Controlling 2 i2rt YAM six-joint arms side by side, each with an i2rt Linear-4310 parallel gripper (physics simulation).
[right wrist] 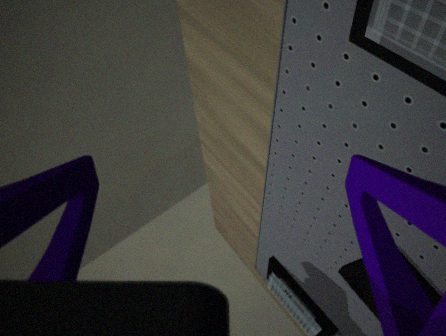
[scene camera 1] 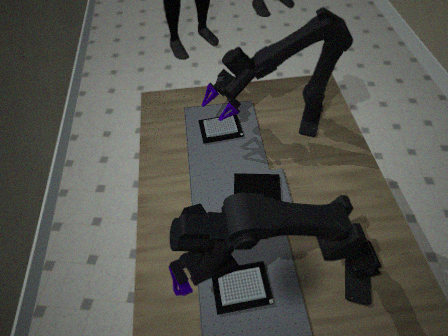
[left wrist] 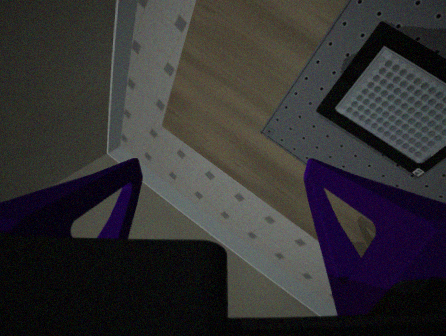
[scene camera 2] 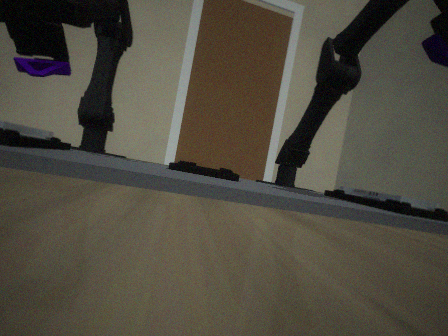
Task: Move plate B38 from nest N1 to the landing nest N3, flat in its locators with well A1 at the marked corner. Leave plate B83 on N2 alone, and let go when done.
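A white well plate (scene camera 1: 220,127) (scene camera 2: 30,131) (right wrist: 417,25) sits in a black nest at the board's far end in scene camera 1. Another plate (scene camera 1: 242,286) (scene camera 2: 372,193) (left wrist: 395,105) (right wrist: 292,305) sits in the near nest. Their labels are unreadable, so I cannot tell B38 from B83. Between them a black nest (scene camera 1: 257,184) (scene camera 2: 204,171) (right wrist: 357,275) bears no visible plate; the arm partly hides it in scene camera 1. My left gripper (scene camera 1: 181,285) (left wrist: 223,167) is open and empty, left of the near plate. My right gripper (scene camera 1: 211,112) (right wrist: 222,169) is open and empty above the far plate's edge.
The nests stand on a grey perforated board (scene camera 1: 207,172) (scene camera 2: 275,198) (left wrist: 300,120) (right wrist: 320,100) on a wooden table (scene camera 1: 162,175) (scene camera 2: 200,265). The left forearm (scene camera 1: 285,217) crosses above the board, between the middle nest and near plate. A person's legs (scene camera 1: 172,25) show beyond the table.
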